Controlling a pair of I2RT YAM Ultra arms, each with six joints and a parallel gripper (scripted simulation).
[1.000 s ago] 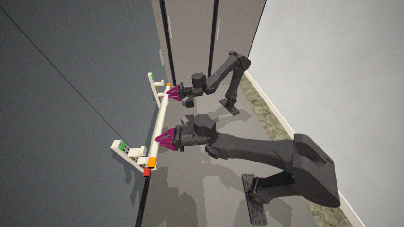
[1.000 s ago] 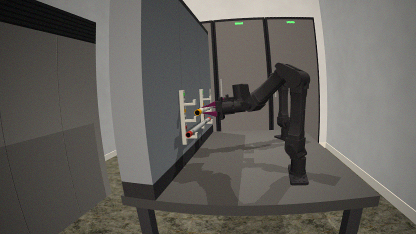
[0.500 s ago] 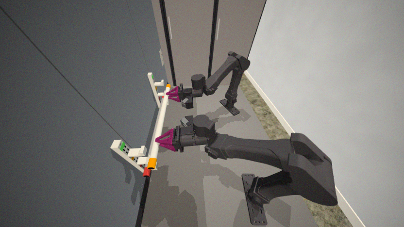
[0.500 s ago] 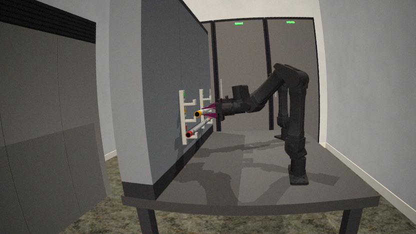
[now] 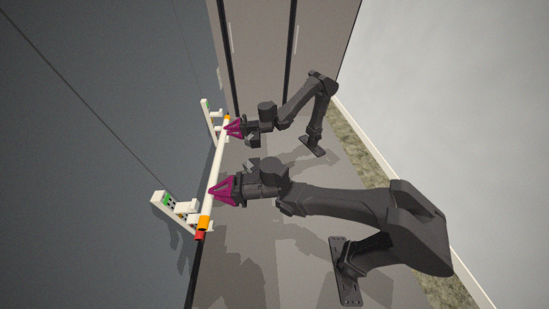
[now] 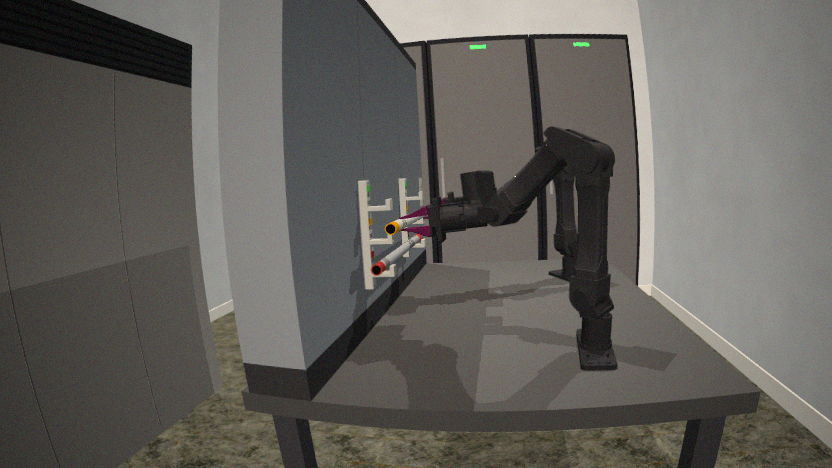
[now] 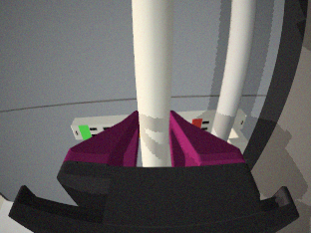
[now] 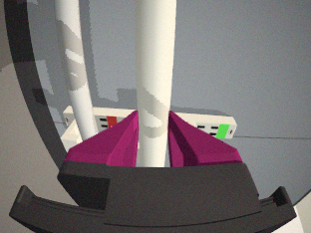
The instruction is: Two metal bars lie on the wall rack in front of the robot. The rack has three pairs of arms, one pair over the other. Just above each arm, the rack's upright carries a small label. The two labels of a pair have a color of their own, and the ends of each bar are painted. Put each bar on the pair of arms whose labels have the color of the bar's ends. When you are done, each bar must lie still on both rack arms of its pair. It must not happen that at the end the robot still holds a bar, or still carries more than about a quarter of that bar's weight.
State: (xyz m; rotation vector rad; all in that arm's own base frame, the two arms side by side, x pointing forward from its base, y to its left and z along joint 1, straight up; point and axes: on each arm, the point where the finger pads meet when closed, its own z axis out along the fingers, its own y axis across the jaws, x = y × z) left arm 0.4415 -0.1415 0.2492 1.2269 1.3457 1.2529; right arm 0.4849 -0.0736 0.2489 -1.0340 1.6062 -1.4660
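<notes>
The orange-ended bar lies 150 mm to the left of my right hand. From my right hand the other things lie so: grey wall panel 140 mm ahead, 130 mm to the left, 180 mm above; red-ended bar 40 mm ahead, 140 mm to the left, 90 mm below.
Now: the orange-ended bar 2 cm ahead of my left hand and 15 cm to the right of it. From my left hand the other things lie so: grey wall panel 16 cm ahead, 16 cm to the right, 18 cm above; then red-ended bar 6 cm ahead, 15 cm to the right, 9 cm below.
</notes>
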